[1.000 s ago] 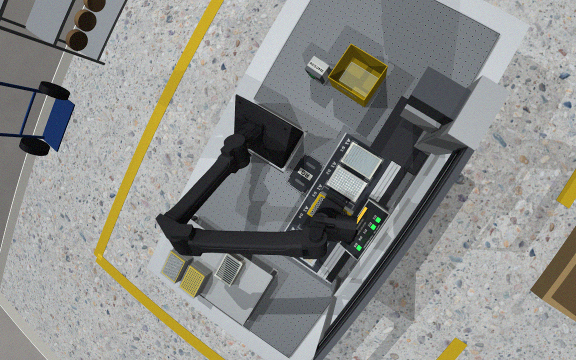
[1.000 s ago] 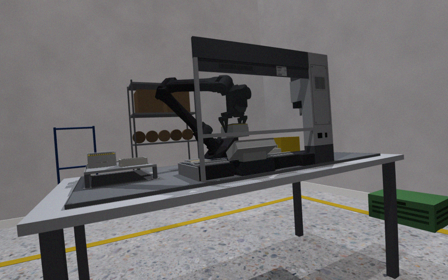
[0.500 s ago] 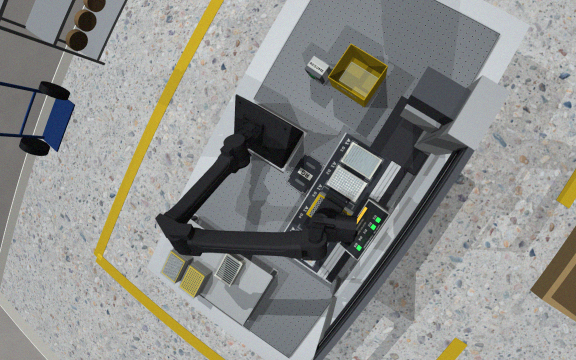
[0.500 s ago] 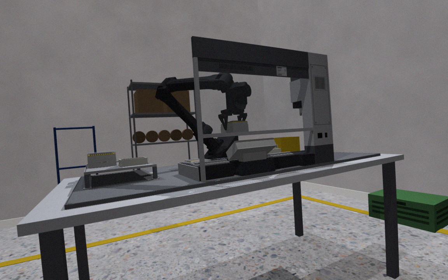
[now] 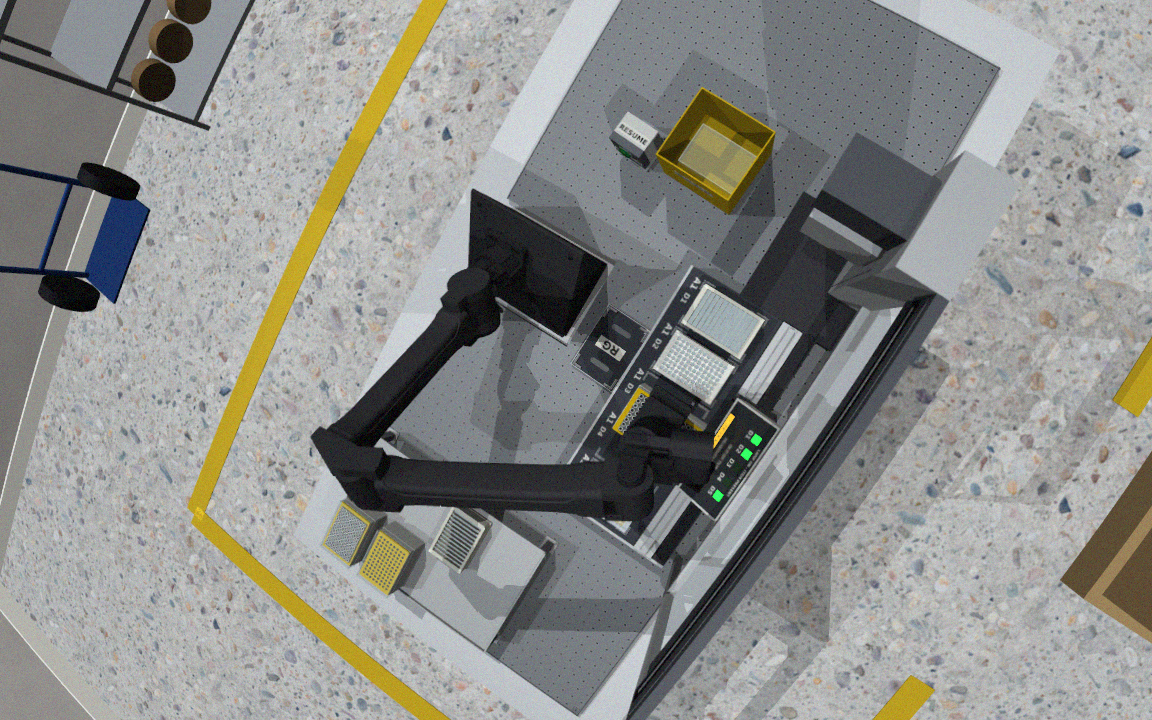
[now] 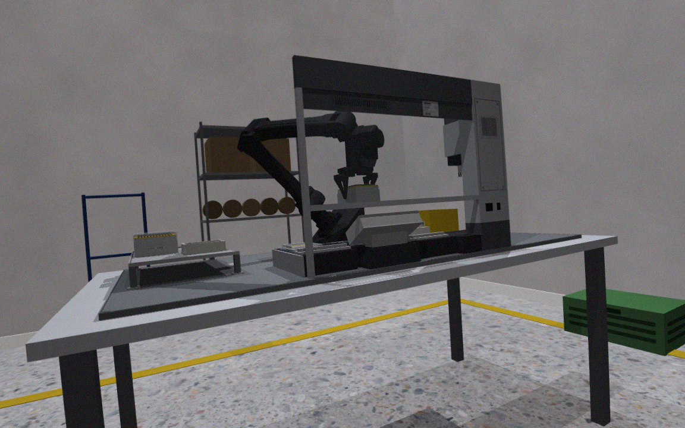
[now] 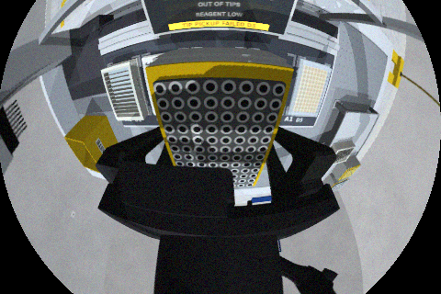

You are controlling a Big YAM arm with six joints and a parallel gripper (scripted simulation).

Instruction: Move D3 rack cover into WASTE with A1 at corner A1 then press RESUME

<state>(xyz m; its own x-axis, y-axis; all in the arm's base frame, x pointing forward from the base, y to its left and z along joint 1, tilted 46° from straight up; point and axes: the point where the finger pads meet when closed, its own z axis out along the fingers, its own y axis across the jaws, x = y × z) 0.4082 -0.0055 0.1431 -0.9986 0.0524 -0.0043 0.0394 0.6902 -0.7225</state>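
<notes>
Now: the tip rack 1 cm to the right of my hand and 1 cm above it. From my hand the other things lie so: plate 10 cm to the left, 14 cm below; frame bar 19 cm ahead, 4 cm to the left, 3 cm below; frame post 17 cm ahead, 26 cm to the right, 3 cm above.
</notes>
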